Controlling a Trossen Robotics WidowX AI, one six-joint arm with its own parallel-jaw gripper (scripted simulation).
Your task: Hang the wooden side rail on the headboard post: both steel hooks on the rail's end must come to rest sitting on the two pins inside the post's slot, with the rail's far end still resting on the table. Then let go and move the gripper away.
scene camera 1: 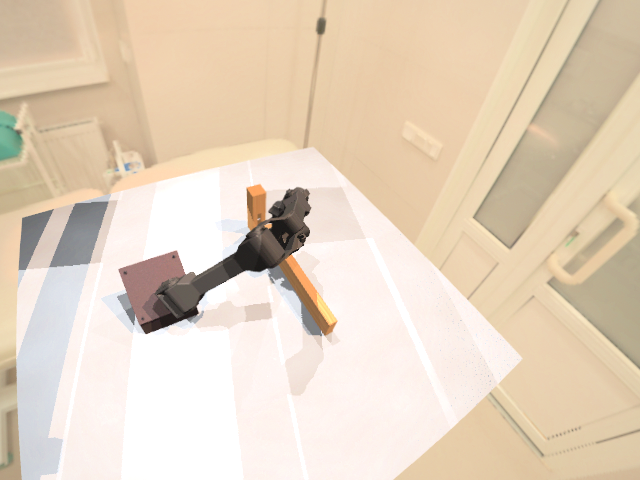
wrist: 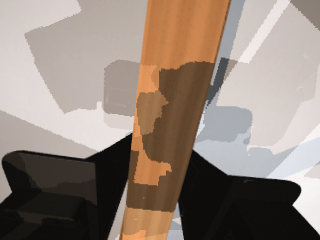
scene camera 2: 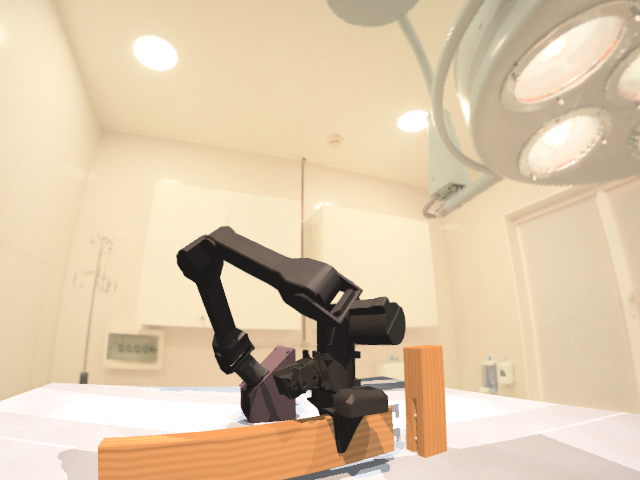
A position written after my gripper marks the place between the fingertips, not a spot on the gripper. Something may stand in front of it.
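Note:
Scene camera 1: wooden side rail (scene camera 1: 322, 315), headboard post (scene camera 1: 256, 196). Scene camera 2: my gripper (scene camera 2: 336, 449), headboard post (scene camera 2: 425, 400). Wrist view: my gripper (wrist: 155, 139), wooden side rail (wrist: 179, 52).

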